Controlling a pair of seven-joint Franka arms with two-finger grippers.
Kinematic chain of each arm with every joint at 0, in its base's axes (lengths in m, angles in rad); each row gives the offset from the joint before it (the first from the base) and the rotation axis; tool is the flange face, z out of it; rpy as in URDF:
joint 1: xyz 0 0 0.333 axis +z
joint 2: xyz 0 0 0 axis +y
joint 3: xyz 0 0 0.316 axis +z
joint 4: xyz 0.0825 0 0 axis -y
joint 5: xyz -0.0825 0 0.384 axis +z
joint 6: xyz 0 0 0 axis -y
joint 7: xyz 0.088 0 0 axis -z
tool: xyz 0 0 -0.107 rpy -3.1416 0 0
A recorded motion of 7 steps. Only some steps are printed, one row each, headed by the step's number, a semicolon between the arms.
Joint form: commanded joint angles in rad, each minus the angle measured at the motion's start. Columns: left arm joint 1, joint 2, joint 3, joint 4, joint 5, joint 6, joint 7; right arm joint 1, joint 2, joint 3, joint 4, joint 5, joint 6, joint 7.
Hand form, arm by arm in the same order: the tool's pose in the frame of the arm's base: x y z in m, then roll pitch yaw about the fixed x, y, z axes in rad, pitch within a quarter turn. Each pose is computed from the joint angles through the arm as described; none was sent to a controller.
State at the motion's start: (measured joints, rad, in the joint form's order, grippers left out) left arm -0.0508 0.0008 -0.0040 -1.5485 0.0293 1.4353 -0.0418; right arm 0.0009 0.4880 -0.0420 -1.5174 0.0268 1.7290 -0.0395
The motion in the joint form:
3: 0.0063 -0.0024 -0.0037 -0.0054 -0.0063 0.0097 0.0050; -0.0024 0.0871 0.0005 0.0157 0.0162 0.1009 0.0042
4: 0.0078 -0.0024 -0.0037 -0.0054 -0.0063 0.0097 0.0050; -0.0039 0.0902 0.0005 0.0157 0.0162 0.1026 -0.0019
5: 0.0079 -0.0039 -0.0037 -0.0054 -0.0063 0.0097 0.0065; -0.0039 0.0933 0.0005 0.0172 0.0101 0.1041 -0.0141
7: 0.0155 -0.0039 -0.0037 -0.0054 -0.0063 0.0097 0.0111; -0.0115 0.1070 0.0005 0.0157 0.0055 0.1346 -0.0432
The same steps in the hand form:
3: 0.5398 -0.0255 0.6229 -3.1145 0.1063 -0.0123; 0.6759 -0.0215 0.3143 -3.1172 0.2457 -0.0170
4: 0.5399 -0.0247 0.6229 -3.1145 0.1063 -0.0108; 0.6760 -0.0225 0.3123 -3.1158 0.2469 -0.0122
5: 0.5394 -0.0246 0.6238 -3.1147 0.1049 -0.0122; 0.6764 -0.0230 0.3110 -3.1183 0.2470 0.0019
7: 0.5396 -0.0205 0.6238 -3.1152 0.1050 -0.0092; 0.6793 -0.0288 0.3029 -3.1172 0.2313 0.0249

